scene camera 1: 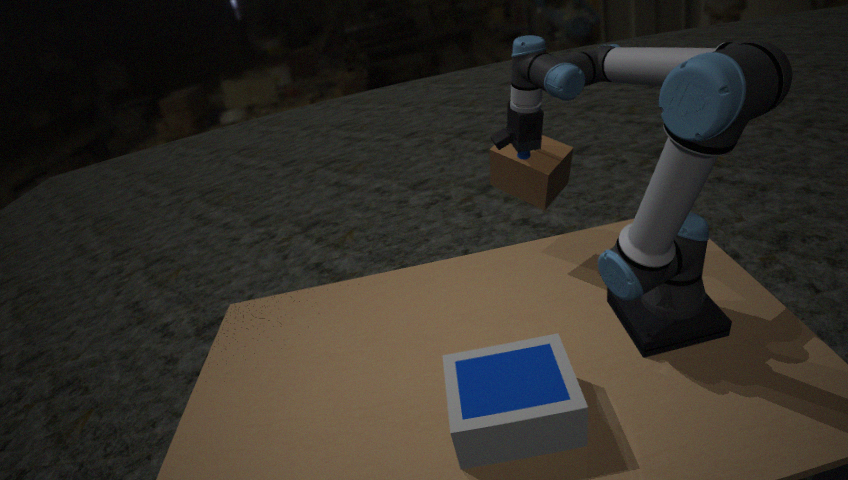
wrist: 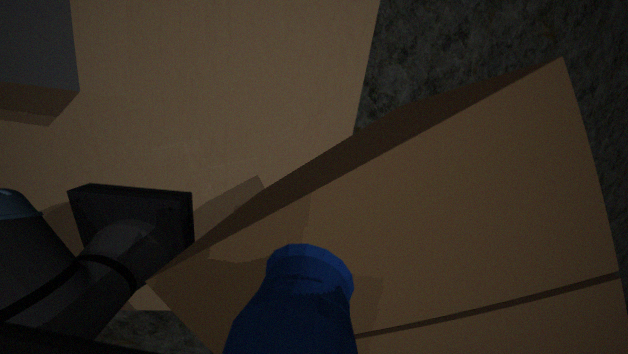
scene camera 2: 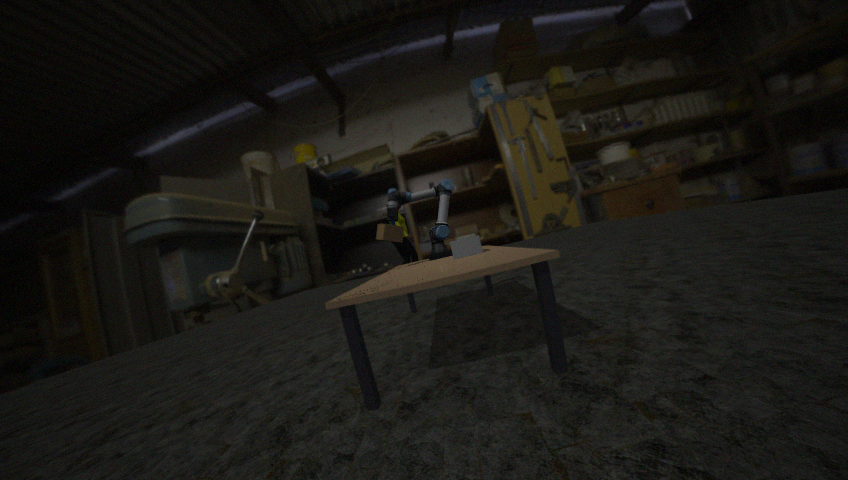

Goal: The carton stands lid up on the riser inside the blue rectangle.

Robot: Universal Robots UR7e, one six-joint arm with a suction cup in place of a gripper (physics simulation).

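Frame: origin at the arm's base, x back, y down, z right, level; millimetres.
Seen in the pictures: hand, tool point: (scene camera 1: 522, 158) (wrist: 311, 251) (scene camera 2: 392, 226); arm's base, link origin: (scene camera 1: 672, 298) (wrist: 138, 247) (scene camera 2: 439, 252).
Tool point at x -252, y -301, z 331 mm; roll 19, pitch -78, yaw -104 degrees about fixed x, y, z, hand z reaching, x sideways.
Offsets run from my tool point to a thing's top centre. Level surfaces: height alone.
The brown carton (scene camera 1: 526, 176) (scene camera 2: 389, 232) (wrist: 450, 210) hangs in the air from my suction cup, upright with its lid side up. It is high above the level of the table top, near the far edge. My gripper (scene camera 1: 523, 154) (scene camera 2: 392, 223) (wrist: 310, 270), a blue suction cup, touches the carton's top face and holds it. The grey-white riser {dz -504, dx -205, dy +228 mm} (scene camera 1: 520, 438) (scene camera 2: 466, 246) (wrist: 35, 45) stands on the table, apart from the carton. The blue rectangle {dz -504, dx -205, dy +228 mm} (scene camera 1: 511, 380) lies on the riser's top face. The carton's underside is hidden in the wrist view.
The wooden table {dy +348 mm} (scene camera 1: 333, 356) (scene camera 2: 440, 270) (wrist: 225, 75) carries the riser and the arm's dark base (scene camera 1: 666, 327) (wrist: 135, 215). The arm reaches out from the base at the table's right side in scene camera 1. A figure in a yellow top (scene camera 2: 401, 224) stands behind the table.
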